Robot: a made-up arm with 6 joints. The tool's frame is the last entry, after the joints. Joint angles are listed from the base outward. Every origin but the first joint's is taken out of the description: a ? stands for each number. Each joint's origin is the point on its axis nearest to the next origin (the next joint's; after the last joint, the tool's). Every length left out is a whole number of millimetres.
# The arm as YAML. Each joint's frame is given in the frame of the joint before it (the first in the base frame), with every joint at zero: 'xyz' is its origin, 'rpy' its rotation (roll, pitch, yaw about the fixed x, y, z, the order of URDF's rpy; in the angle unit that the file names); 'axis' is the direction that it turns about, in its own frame. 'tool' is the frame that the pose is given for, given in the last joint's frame.
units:
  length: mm
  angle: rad
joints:
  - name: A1
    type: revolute
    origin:
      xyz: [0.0, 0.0, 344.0]
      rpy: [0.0, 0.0, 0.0]
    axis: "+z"
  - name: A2
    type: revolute
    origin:
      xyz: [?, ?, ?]
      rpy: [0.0, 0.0, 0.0]
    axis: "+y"
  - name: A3
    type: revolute
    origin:
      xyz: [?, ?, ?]
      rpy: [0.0, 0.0, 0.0]
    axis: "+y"
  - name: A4
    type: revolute
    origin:
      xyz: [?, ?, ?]
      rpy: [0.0, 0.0, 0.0]
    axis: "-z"
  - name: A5
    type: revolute
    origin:
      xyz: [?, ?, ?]
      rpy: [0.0, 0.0, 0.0]
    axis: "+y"
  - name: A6
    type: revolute
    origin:
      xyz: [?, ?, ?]
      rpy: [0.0, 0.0, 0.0]
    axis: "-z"
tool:
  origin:
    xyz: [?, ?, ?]
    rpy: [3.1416, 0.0, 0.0]
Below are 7 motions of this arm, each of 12 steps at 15 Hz.
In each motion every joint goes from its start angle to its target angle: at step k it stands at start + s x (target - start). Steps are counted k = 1, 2, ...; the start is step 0. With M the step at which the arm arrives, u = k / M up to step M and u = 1 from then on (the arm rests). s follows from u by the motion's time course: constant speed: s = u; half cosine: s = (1 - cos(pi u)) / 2; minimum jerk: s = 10 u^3 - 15 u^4 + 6 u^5.
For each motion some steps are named. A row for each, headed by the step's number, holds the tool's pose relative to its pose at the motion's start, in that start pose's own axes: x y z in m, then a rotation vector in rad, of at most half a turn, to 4 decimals.
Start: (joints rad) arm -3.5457 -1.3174 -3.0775 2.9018 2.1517 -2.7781
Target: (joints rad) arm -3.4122 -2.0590 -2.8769 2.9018 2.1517 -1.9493
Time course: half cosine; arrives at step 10
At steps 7, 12:
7: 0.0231 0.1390 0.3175 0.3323 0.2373 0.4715
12: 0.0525 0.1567 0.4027 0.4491 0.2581 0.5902

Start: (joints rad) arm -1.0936 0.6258 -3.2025 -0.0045 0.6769 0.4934
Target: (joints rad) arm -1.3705 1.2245 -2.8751 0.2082 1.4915 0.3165
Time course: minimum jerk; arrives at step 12
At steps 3, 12:
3: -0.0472 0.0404 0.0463 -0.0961 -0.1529 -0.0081
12: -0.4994 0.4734 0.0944 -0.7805 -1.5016 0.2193

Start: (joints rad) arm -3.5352 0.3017 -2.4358 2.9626 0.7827 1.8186
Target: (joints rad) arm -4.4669 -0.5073 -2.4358 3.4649 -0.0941 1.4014
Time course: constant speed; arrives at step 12
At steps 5, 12:
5: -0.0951 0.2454 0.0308 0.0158 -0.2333 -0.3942
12: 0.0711 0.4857 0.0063 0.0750 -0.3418 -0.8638

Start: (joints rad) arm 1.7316 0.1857 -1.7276 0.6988 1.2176 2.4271
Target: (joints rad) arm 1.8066 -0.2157 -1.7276 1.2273 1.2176 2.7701
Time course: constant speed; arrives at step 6
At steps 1, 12:
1: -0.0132 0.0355 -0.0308 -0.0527 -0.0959 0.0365
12: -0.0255 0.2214 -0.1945 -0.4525 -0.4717 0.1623

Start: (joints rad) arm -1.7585 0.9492 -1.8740 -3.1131 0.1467 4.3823
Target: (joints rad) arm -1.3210 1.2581 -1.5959 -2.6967 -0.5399 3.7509
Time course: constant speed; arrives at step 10
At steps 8, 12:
8: -0.2672 0.2105 -0.1283 -0.8028 -0.6990 -0.4194
12: -0.3054 0.2513 -0.1818 -0.9758 -0.9030 -0.5158

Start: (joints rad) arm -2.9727 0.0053 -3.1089 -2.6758 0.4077 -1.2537
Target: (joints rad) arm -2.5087 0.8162 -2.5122 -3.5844 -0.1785 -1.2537
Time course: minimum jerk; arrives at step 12
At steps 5, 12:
5: 0.1766 0.2127 -0.2000 -0.6293 0.2637 -0.1788
12: 0.1789 0.3671 -0.7773 -1.9838 0.2311 -0.3710

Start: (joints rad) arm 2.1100 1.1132 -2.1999 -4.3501 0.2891 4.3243
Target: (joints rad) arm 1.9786 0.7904 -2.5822 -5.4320 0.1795 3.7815
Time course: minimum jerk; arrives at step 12
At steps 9, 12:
9: 0.3816 0.0340 -0.2194 -0.4959 0.1605 -1.5180
12: 0.4165 0.0271 -0.2580 -0.5998 0.1397 -1.6803

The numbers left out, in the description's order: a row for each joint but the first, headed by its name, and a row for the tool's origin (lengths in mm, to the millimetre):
A2: 0.0 0.0 0.0
A3: 57.0 0.0 302.0
A4: 78.0 0.0 -346.0
A5: 0.0 0.0 0.0
A6: 85.0 0.0 -108.0
tool: 0.0 0.0 0.0

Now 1 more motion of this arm.
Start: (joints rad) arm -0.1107 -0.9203 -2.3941 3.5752 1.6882 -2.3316
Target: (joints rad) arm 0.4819 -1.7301 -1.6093 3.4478 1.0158 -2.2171
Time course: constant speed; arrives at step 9
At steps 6, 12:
6: 0.1586 0.0464 0.1132 -0.5072 -0.0333 0.0478
12: 0.2715 0.0529 0.1181 -0.7618 -0.0276 0.1175

